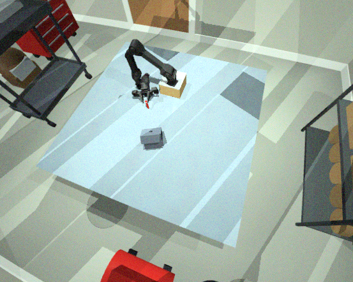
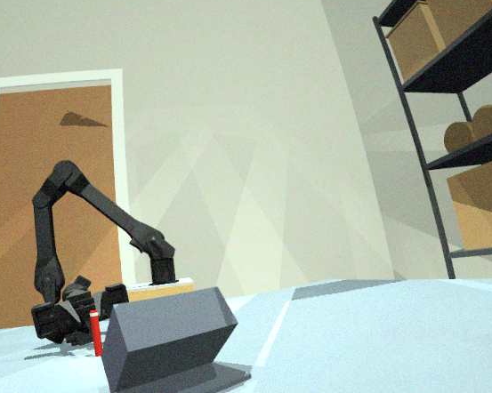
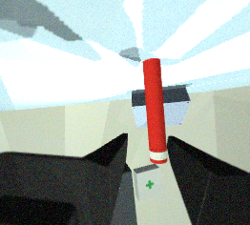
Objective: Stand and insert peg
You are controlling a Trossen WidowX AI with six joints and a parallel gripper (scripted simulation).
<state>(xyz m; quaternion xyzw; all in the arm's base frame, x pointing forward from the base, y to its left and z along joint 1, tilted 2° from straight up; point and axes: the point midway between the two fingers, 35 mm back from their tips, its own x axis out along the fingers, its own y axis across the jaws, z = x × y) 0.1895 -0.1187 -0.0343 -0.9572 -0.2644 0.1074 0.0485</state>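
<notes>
Now: gripper tip 1 cm to the right of the red peg. From my gripper tip the other things lie so: grey sloped panel 19 cm ahead, 17 cm to the left, 1 cm below.
</notes>
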